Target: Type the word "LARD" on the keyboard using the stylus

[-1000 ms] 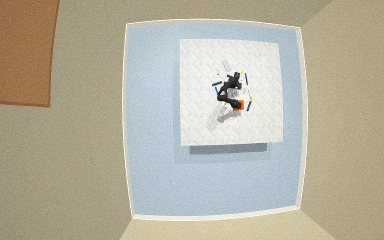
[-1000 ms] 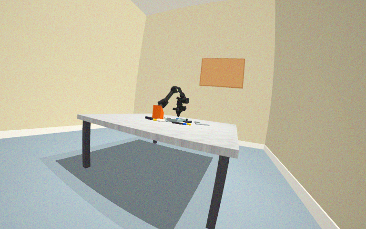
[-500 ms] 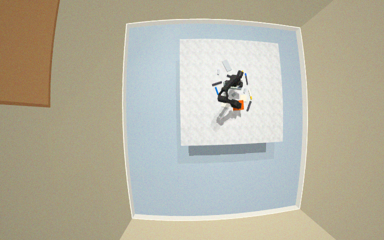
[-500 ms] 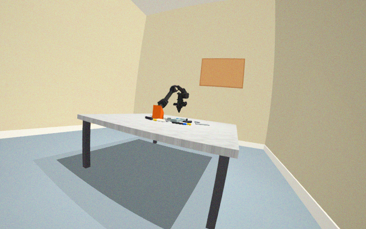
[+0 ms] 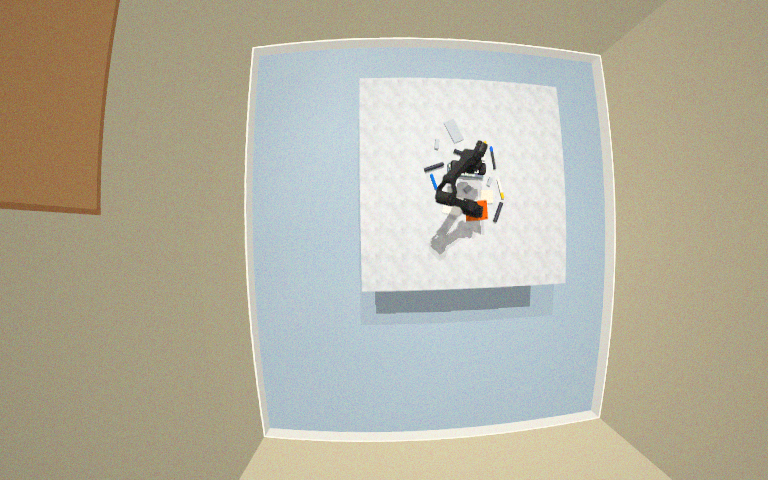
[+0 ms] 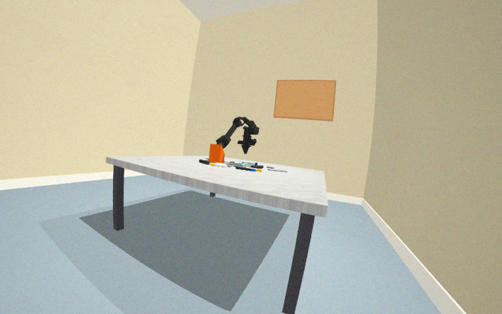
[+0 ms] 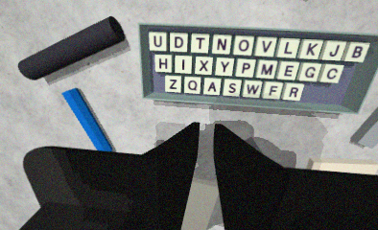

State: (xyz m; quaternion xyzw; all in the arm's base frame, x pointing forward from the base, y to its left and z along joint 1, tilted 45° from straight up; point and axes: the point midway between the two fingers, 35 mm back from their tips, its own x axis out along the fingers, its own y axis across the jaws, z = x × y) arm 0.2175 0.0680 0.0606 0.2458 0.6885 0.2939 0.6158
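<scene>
Right now the blue stylus is 13 cm to the left of my gripper tip, 9 cm below it and 8 cm behind it. The rest, counted from my gripper tip: blue-capped marker (21 cm to the right, 16 cm ahead, 9 cm below); grey block (20 cm to the right, 9 cm below, 2 cm behind); cream block (18 cm to the right, 11 cm behind, 9 cm below).
</scene>
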